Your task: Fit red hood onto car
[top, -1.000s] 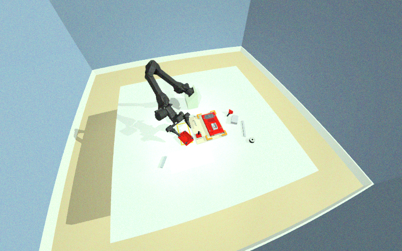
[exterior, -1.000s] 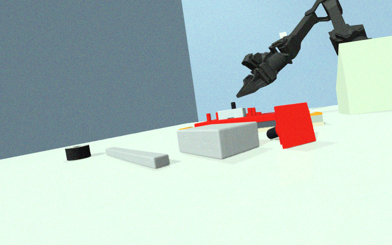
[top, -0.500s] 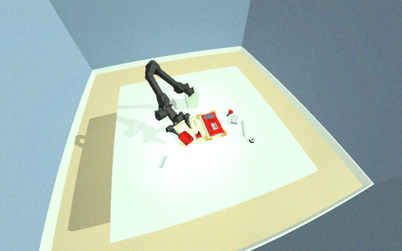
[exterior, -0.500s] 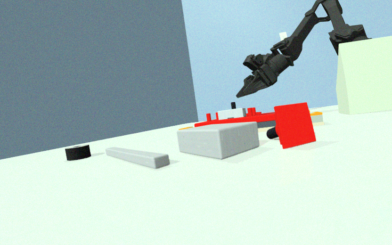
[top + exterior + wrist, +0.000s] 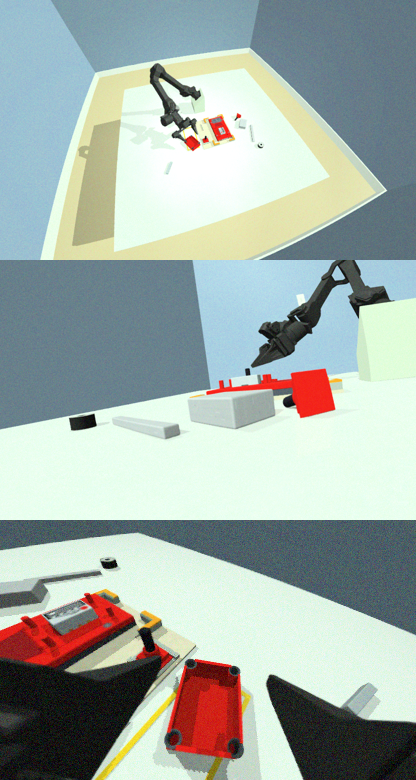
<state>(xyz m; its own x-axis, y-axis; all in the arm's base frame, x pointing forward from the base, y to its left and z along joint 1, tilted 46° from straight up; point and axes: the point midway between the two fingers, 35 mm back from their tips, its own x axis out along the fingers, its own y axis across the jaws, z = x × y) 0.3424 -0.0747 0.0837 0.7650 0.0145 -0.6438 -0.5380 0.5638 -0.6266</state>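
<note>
My gripper tip is 1 cm to the left of the red hood and 6 cm above it. The rest, counted from my gripper tip: black wheel 11 cm ahead, 46 cm to the left, 6 cm below; grey engine block 5 cm behind, 22 cm to the left, 5 cm below; grey bar 44 cm to the left, 7 cm below.
</note>
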